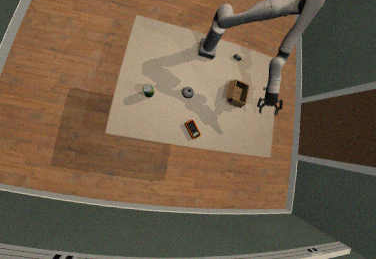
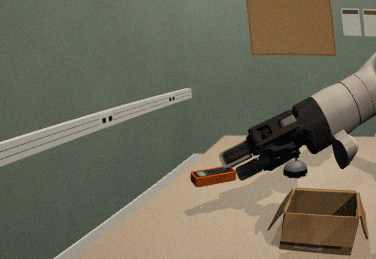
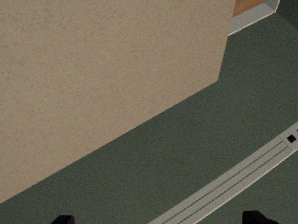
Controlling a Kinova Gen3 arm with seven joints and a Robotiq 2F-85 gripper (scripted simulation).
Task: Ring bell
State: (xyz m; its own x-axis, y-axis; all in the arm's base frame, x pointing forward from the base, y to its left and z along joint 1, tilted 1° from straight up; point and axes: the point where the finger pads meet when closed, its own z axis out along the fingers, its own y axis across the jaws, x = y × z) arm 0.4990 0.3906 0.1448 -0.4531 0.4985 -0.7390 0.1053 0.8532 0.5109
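My hand is 13 cm past the button, 51 cm to the left of it and 16 cm above it. Also, from my hand: green can 9 cm behind, 78 cm to the right, 15 cm below; then bell 13 cm behind, 51 cm to the right, 17 cm below; then cardboard box 17 cm behind, 13 cm to the right, 17 cm below.
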